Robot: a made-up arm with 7 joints. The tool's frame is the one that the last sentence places.
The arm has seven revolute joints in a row. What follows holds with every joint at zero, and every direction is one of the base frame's.
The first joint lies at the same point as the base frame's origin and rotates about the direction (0, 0.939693, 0.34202), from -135 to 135 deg.
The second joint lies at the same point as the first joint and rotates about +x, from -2.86 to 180 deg.
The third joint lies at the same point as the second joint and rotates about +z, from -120 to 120 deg.
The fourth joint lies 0.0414 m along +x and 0.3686 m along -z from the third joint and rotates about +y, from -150 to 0.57 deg.
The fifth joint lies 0.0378 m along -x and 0.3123 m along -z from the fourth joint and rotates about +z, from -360 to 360 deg.
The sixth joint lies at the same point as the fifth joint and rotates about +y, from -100 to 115 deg.
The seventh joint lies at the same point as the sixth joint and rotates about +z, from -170 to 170 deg.
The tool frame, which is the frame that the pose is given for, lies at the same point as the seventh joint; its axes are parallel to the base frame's.
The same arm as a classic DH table. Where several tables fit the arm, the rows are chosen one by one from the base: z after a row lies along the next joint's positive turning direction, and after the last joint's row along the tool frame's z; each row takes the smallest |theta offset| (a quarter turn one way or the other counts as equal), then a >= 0, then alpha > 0; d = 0 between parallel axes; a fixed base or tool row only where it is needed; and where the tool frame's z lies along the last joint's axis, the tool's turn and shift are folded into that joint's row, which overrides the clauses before.
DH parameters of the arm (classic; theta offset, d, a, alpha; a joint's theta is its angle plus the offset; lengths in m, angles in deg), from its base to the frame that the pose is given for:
base (fixed): 0.00 0.0000 0.0000 -70.00
joint 1: 90.00 0.0000 0.0000 90.00
joint 2: 70.00 0.0000 0.0000 -90.00
joint 3: -90.00 -0.3686 0.0414 -90.00
joint 4: 0.00 0.0000 -0.0378 90.00
joint 5: 0.00 -0.3123 0.0000 -90.00
joint 6: 0.00 0.0000 0.0000 90.00
joint 7: 0.00 0.0000 0.0000 0.00
Joint limits (deg, base to tool): -135.00..135.00 -2.86..180.00 -120.00..120.00 -150.00..0.57 -360.00..360.00 -100.00..115.00 -170.00..170.00

